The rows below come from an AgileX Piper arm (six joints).
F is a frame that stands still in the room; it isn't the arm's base.
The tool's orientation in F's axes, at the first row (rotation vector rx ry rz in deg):
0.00, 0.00, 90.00
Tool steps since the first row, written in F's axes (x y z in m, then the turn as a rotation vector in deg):
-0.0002, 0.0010, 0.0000, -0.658, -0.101, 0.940
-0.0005, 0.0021, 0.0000, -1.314, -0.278, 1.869
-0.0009, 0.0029, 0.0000, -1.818, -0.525, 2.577
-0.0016, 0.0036, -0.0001, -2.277, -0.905, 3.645
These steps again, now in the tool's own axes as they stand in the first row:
0.0010, 0.0002, 0.0000, -0.101, 0.658, 0.940
0.0021, 0.0005, 0.0000, -0.278, 1.314, 1.869
0.0029, 0.0009, 0.0000, -0.525, 1.818, 2.577
0.0036, 0.0016, -0.0001, -0.905, 2.277, 3.645

